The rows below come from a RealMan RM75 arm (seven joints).
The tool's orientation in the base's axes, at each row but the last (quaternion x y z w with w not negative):
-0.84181 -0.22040 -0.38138 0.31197
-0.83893 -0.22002 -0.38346 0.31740
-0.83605 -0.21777 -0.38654 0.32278
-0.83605 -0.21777 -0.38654 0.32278
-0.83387 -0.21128 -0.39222 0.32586
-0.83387 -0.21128 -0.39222 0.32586
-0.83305 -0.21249 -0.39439 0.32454
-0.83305 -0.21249 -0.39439 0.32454
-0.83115 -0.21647 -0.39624 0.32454
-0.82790 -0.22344 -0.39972 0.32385
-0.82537 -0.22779 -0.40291 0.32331
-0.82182 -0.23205 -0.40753 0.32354
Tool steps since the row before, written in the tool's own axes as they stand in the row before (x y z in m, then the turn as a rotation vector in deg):
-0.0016 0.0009 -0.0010 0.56 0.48 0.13
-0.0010 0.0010 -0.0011 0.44 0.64 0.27
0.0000 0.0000 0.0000 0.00 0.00 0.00
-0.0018 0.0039 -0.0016 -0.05 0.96 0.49
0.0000 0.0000 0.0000 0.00 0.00 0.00
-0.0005 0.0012 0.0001 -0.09 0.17 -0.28
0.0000 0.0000 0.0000 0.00 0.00 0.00
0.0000 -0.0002 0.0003 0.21 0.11 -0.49
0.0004 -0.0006 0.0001 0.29 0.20 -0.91
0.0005 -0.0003 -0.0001 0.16 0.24 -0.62
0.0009 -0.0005 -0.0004 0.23 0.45 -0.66
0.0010 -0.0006 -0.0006 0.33 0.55 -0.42
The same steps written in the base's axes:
-0.0009 -0.0015 -0.0011 0.70 -0.18 0.20
-0.0006 -0.0016 -0.0006 0.80 -0.20 -0.02
0.0000 0.0000 0.0000 0.00 0.00 0.00
0.0005 -0.0041 -0.0021 0.81 -0.33 -0.64
0.0000 0.0000 0.0000 0.00 0.00 0.00
0.0005 -0.0008 -0.0009 -0.10 -0.33 0.00
0.0000 0.0000 0.0000 0.00 0.00 0.00
0.0000 0.0004 -0.0001 -0.06 -0.40 0.36
-0.0001 0.0005 0.0005 -0.18 -0.76 0.59
0.0000 0.0002 0.0006 -0.08 -0.59 0.34
0.0000 0.0002 0.0011 0.08 -0.76 0.34
-0.0001 0.0001 0.0013 0.32 -0.64 0.27

